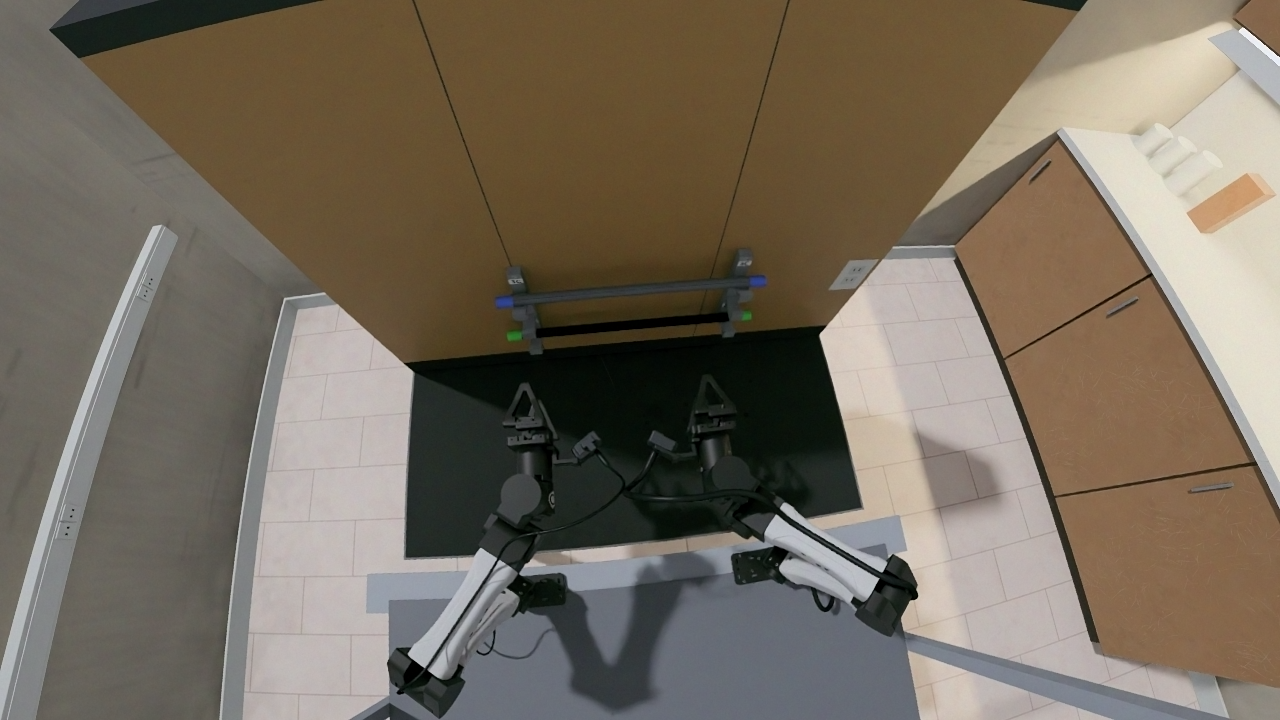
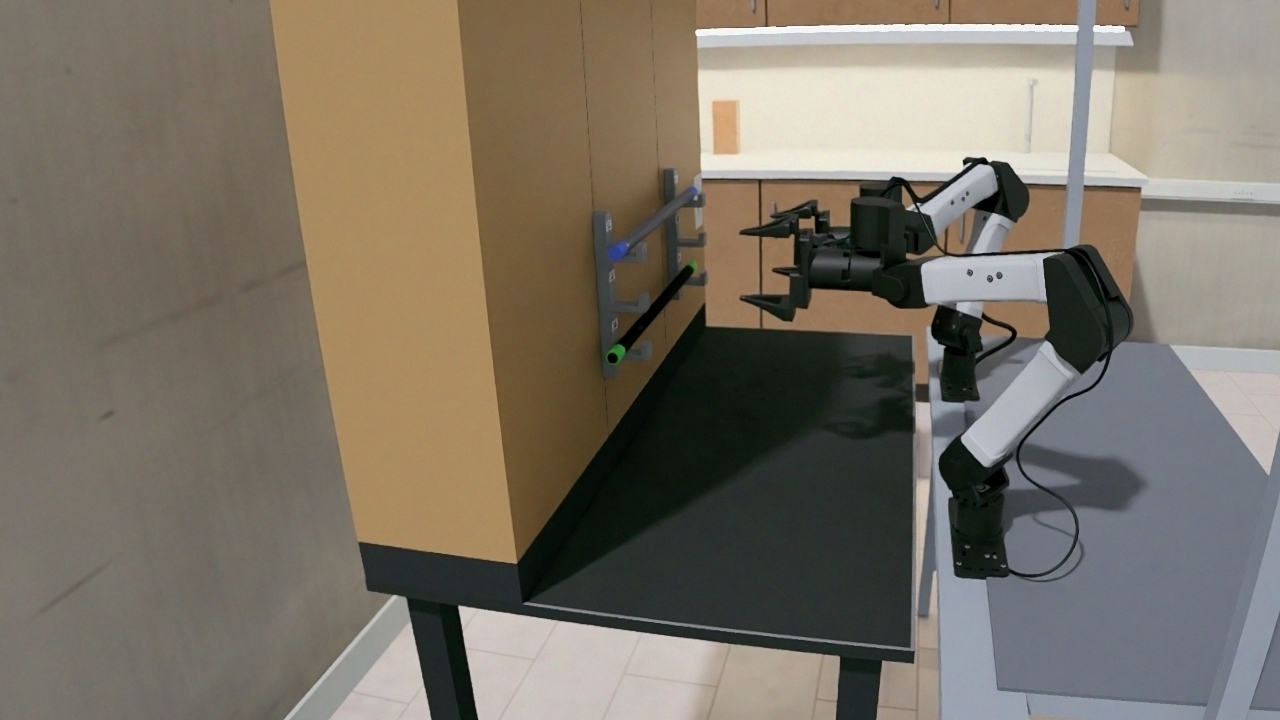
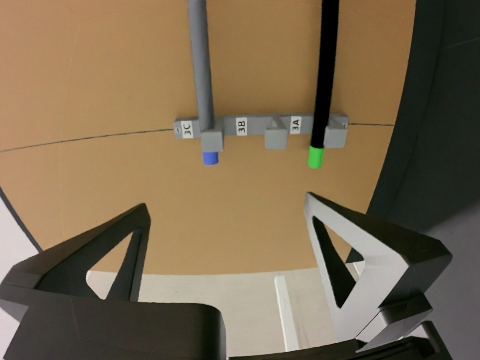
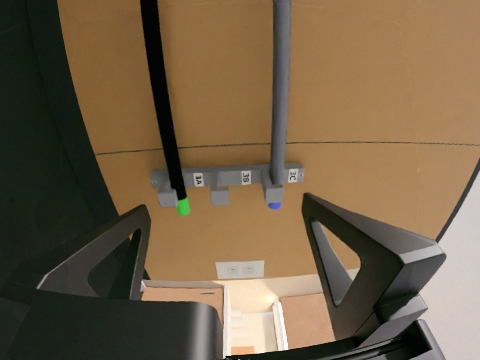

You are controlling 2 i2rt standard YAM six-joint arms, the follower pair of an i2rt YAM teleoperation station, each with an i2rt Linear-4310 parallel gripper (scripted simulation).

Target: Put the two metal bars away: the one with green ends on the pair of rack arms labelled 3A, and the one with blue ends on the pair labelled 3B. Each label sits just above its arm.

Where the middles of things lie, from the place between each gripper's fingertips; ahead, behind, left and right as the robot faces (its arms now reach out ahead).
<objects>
Right now my right hand (image 1: 702, 384) is 190 mm short of the green-ended black bar (image 1: 715, 317), 110 mm to the right of it and 90 mm above it. The rest, counted from my right hand: blue-ended grey bar (image 1: 749, 281) (180 mm ahead, 110 mm to the left, 60 mm above).
I see the blue-ended grey bar 190 mm to the right of my left hand (image 2: 739, 265), 170 mm ahead of it and 30 mm above it. The rest, counted from my left hand: green-ended black bar (190 mm to the right, 180 mm ahead, 120 mm below).
</objects>
